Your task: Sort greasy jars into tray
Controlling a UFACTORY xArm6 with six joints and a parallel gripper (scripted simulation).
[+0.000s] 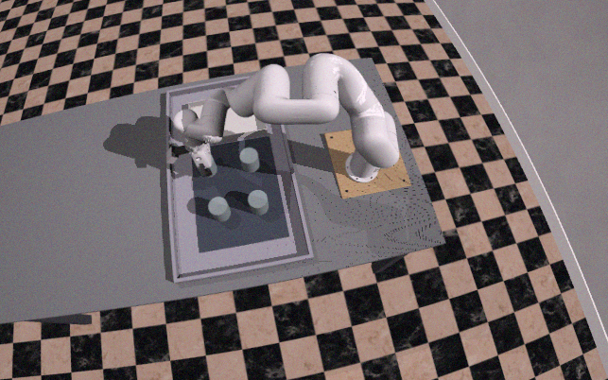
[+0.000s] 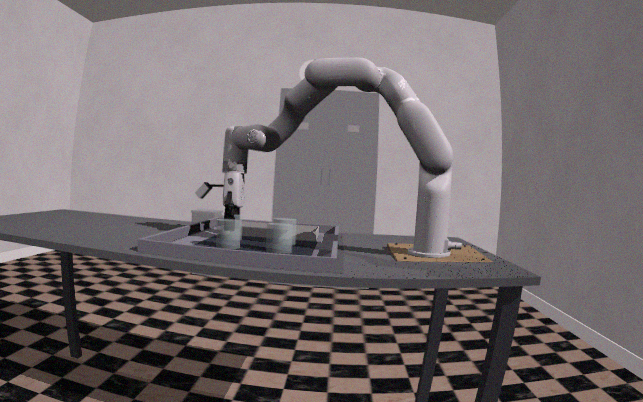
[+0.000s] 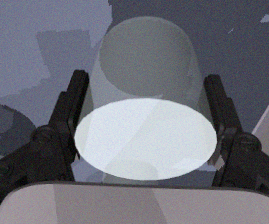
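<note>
My hand is 23 cm to the left of the white tray, 7 cm past it and 4 cm above it. Round my hand: raised grey frame 8 cm behind, 5 cm below, 1 cm to the right; dark drying mat 10 cm behind, 9 cm to the left, 4 cm below.
</note>
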